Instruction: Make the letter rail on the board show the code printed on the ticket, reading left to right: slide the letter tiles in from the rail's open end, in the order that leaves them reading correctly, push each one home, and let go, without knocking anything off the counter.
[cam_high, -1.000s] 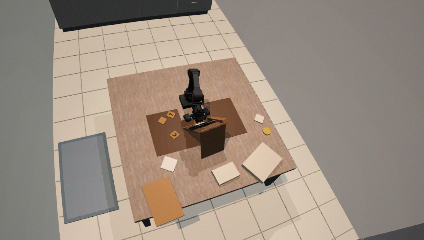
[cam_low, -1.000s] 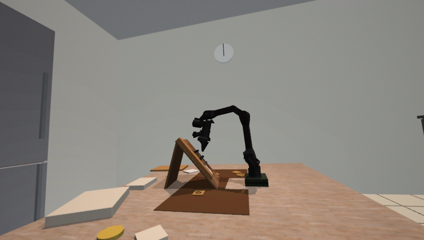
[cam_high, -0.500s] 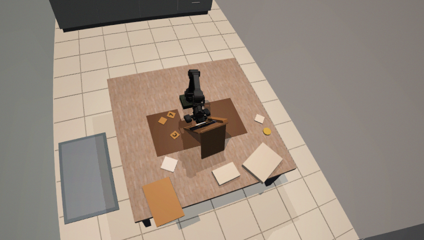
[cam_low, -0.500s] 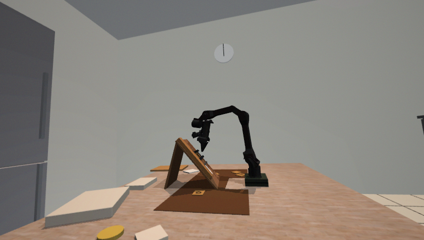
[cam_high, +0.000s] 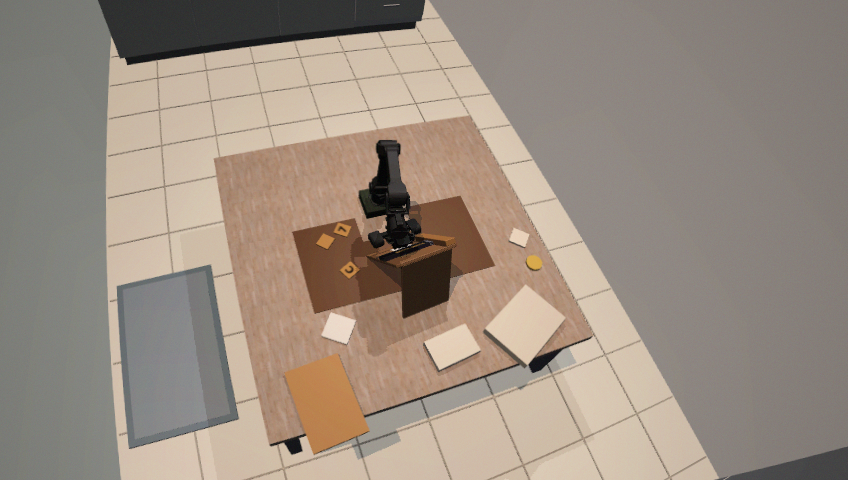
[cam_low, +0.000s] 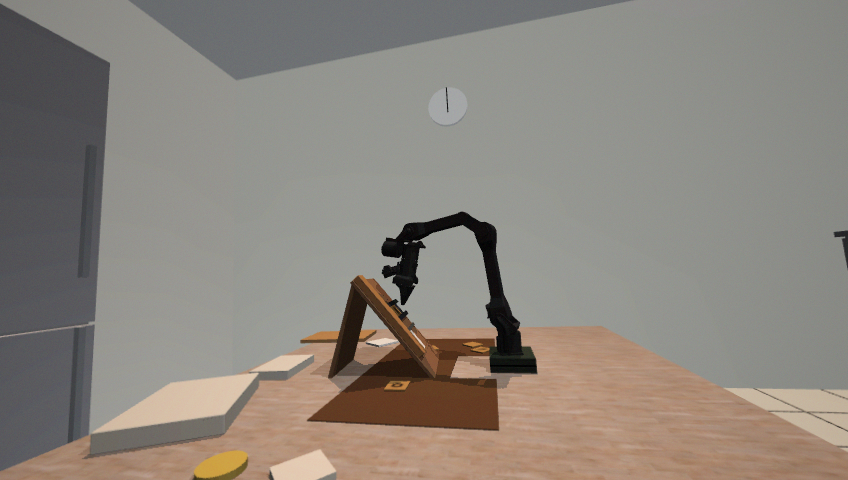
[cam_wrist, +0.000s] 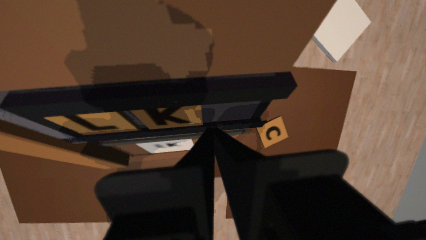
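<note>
Now: gripper tip 100 mm above the white ticket, 70 mm to the right of it and 50 mm past it. The rest, counted from my gripper tip: c tile (180 mm below, 140 mm to the right, 80 mm behind); cream slab (380 mm ahead, 170 mm below, 60 mm to the left); orange panel (440 mm to the right, 370 mm ahead, 180 mm below).
</note>
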